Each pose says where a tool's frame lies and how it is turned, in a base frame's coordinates. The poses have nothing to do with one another.
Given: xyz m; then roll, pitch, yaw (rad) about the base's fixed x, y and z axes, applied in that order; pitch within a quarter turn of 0, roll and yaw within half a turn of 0.
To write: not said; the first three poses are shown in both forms.
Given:
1: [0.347 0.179 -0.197 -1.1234 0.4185 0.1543]
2: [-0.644 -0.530 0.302 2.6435 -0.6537 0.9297]
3: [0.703 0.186 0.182 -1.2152 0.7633 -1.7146]
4: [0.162 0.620 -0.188 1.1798 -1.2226 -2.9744]
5: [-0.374 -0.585 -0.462 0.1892 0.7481 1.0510]
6: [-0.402 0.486 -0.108 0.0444 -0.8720 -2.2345]
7: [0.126 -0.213 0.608 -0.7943 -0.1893 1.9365]
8: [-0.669 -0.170 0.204 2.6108 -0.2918 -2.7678]
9: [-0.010 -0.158 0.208 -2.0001 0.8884 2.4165]
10: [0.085 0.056 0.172 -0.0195 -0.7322 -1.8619]
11: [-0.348 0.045 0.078 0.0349 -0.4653 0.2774]
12: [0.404 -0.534 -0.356 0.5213 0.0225 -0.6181]
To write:
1: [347 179 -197 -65.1 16.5 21.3]
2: [-644 -530 302 147.6 58.8 66.0]
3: [703 186 182 -15.0 77.9 -56.7]
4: [162 620 -188 -64.1 -72.4 -95.5]
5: [-374 -585 -462 -13.0 43.8 53.1]
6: [-402 486 -108 -53.6 -29.4 -117.2]
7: [126 -213 608 -19.9 -49.7 99.8]
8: [-669 -170 204 22.6 -152.5 -36.9]
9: [-10 -158 208 79.4 102.5 -95.4]
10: [85 56 172 -39.6 -27.9 -101.7]
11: [-348 45 78 5.6 -26.2 16.1]
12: [404 -534 -356 29.3 -8.0 -34.9]
